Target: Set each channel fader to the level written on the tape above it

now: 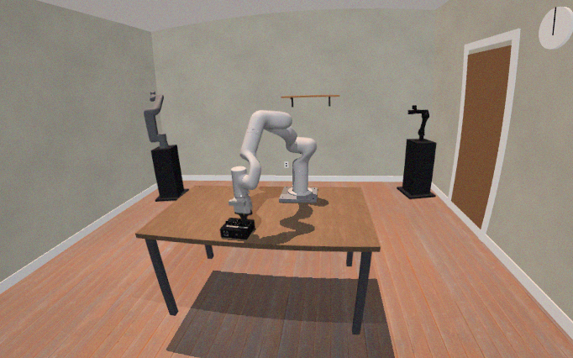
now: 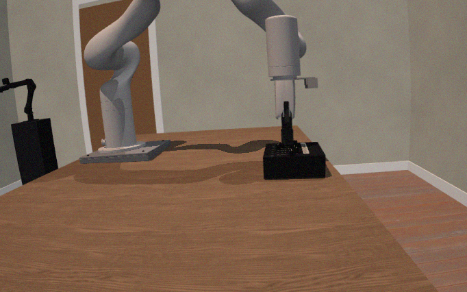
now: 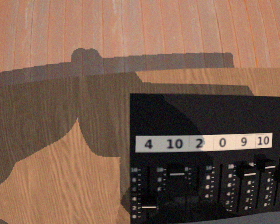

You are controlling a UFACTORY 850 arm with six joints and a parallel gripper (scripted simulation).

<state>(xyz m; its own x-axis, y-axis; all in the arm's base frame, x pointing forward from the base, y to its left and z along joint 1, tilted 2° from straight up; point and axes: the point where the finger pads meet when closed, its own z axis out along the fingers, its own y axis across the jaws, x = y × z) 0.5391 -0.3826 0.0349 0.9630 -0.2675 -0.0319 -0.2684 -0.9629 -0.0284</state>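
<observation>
Right now the master fader is 110 mm to the right of my hand, 20 mm behind it and 10 mm below it.
</observation>
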